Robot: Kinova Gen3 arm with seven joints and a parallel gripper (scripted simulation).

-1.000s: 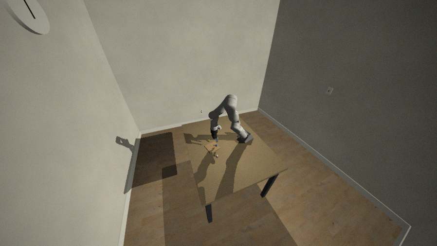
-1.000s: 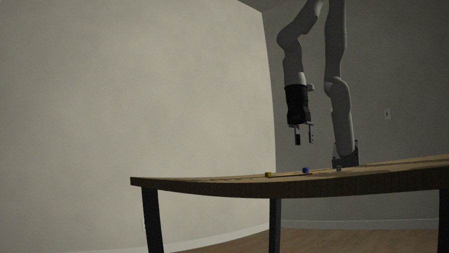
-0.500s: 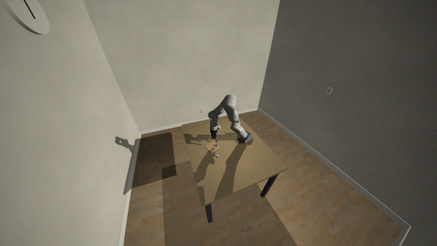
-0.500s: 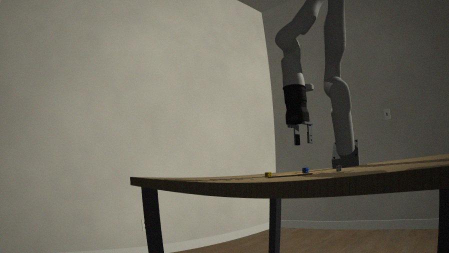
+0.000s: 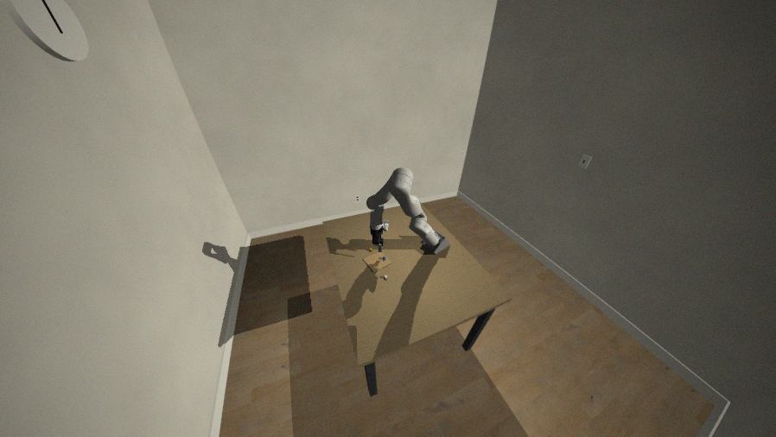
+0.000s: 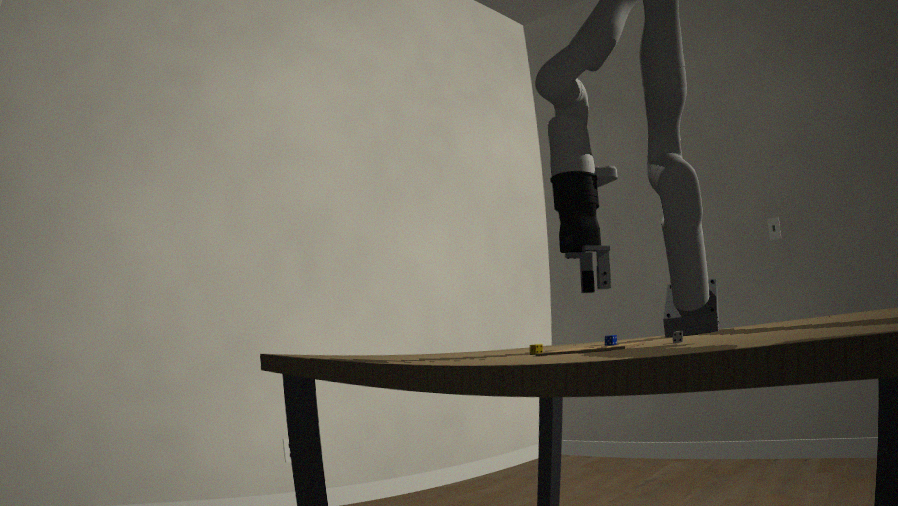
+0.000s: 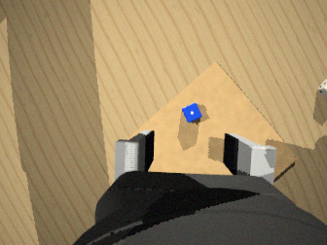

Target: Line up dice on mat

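My gripper is now 3 cm short of the yellow die, 10 cm to the left of it and 10 cm above it. Also, from my hand: white die 3 cm ahead, 16 cm to the left, 10 cm below; then blue die 2 cm behind, 2 cm to the left, 10 cm below; then tan mat 3 cm ahead, 1 cm to the left, 11 cm below.
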